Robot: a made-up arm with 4 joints.
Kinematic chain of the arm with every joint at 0, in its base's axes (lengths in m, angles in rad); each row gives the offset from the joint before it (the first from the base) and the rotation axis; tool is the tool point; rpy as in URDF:
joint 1: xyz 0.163 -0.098 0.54 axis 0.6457 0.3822 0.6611
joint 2: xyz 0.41 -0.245 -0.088 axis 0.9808 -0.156 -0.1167
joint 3: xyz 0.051 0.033 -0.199 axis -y
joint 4: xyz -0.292 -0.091 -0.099 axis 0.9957 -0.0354 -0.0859
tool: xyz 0.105 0.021 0.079 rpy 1.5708 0 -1.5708
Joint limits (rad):
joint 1: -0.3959..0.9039
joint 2: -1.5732..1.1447
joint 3: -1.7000..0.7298
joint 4: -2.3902..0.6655
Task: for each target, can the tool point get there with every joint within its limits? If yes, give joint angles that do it. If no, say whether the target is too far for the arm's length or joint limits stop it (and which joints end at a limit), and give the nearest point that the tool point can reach.
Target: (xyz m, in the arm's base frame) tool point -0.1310 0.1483 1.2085
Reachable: no: joint limits stop it (at a limit: joint 1, joint 2, joint 4) | nearest point 0.2896 -0.4526 0.6372 | short by 0.930 m
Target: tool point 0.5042 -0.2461 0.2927
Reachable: yes | joints 0.4880 -1.1266 -0.9478 -0.6884
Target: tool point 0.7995 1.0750 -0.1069
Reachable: no: too far | nearest point 0.3960 0.4036 0.1855 | short by 0.836 m
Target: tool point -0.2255 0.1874 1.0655
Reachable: no: joint limits stop it (at a limit: joint 1, joint 2) | nearest point 0.2608 0.2256 0.3638 | short by 0.855 m
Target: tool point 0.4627 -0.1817 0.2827
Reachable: yes | joints 0.4150 -0.0499 -1.0208 -1.0116
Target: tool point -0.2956 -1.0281 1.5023
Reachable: no: too far | nearest point 0.2523 -0.7781 0.7008 | short by 1.003 m
